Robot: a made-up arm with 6 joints. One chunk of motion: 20 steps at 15 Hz.
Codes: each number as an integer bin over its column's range. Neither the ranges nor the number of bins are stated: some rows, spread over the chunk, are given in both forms.
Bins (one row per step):
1: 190 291 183 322 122 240
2: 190 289 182 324 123 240
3: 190 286 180 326 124 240
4: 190 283 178 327 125 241
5: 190 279 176 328 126 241
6: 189 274 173 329 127 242
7: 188 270 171 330 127 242
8: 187 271 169 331 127 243
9: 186 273 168 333 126 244
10: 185 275 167 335 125 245
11: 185 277 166 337 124 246
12: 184 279 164 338 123 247
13: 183 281 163 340 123 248
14: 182 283 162 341 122 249
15: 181 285 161 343 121 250
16: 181 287 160 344 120 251
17: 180 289 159 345 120 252
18: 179 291 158 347 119 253
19: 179 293 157 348 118 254
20: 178 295 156 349 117 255
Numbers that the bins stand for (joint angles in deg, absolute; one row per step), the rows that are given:
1: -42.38 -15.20 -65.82 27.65 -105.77 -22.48
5: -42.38 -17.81 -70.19 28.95 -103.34 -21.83
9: -44.99 -19.11 -75.17 30.04 -103.34 -19.86
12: -46.29 -17.81 -77.67 31.13 -105.16 -17.89
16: -48.24 -16.07 -80.16 32.43 -106.98 -15.27
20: -50.20 -14.33 -82.66 33.52 -108.81 -12.64
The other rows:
2: -42.38 -15.63 -66.45 28.08 -105.16 -22.48
3: -42.38 -16.29 -67.69 28.52 -104.55 -22.48
4: -42.38 -16.94 -68.94 28.73 -103.94 -21.83
6: -43.03 -18.90 -72.06 29.17 -102.73 -21.17
7: -43.68 -19.77 -73.30 29.39 -102.73 -21.17
8: -44.34 -19.55 -74.55 29.60 -102.73 -20.51
10: -45.64 -18.68 -75.80 30.47 -103.94 -19.20
11: -45.64 -18.24 -76.42 30.91 -104.55 -18.55
13: -46.94 -17.37 -78.29 31.56 -105.16 -17.23
14: -47.59 -16.94 -78.92 31.78 -105.77 -16.58
15: -48.24 -16.50 -79.54 32.21 -106.37 -15.92
17: -48.90 -15.63 -80.79 32.65 -106.98 -14.61
18: -49.55 -15.20 -81.41 33.08 -107.59 -13.95
19: -49.55 -14.76 -82.03 33.30 -108.20 -13.30

